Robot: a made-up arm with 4 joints. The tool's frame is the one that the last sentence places.
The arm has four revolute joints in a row. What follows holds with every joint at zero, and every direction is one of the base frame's. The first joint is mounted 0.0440 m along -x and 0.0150 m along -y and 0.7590 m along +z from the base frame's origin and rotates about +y. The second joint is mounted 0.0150 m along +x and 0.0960 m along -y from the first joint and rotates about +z. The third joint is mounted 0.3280 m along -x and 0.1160 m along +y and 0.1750 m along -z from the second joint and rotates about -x. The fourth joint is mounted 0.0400 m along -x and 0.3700 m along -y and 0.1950 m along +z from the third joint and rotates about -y. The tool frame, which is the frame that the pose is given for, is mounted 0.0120 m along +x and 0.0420 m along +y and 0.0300 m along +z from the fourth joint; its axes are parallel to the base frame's.
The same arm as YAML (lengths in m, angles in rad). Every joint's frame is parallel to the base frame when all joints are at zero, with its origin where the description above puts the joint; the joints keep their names.
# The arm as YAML. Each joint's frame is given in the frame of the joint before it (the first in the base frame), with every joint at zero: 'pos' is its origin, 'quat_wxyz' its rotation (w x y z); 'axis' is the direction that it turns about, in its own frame. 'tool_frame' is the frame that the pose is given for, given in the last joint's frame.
length_unit: m
angle_unit: rad
joints:
  - joint: joint 1
    pos: [-0.044, -0.015, 0.759]
    quat_wxyz: [1.0, 0.0, 0.0, 0.0]
    axis: [0.0, 1.0, 0.0]
  - joint: joint 2
    pos: [0.015, -0.096, 0.0]
    quat_wxyz: [1.0, 0.0, 0.0, 0.0]
    axis: [0.0, 0.0, 1.0]
  - joint: joint 3
    pos: [-0.328, 0.116, -0.175]
    quat_wxyz: [1.0, 0.0, 0.0, 0.0]
    axis: [-1.0, 0.0, 0.0]
  - joint: joint 4
    pos: [-0.04, -0.37, 0.195]
    quat_wxyz: [1.0, 0.0, 0.0, 0.0]
    axis: [0.0, -1.0, 0.0]
tool_frame:
  pos: [0.012, 0.042, 0.03]
  quat_wxyz: [1.0, 0.0, 0.0, 0.0]

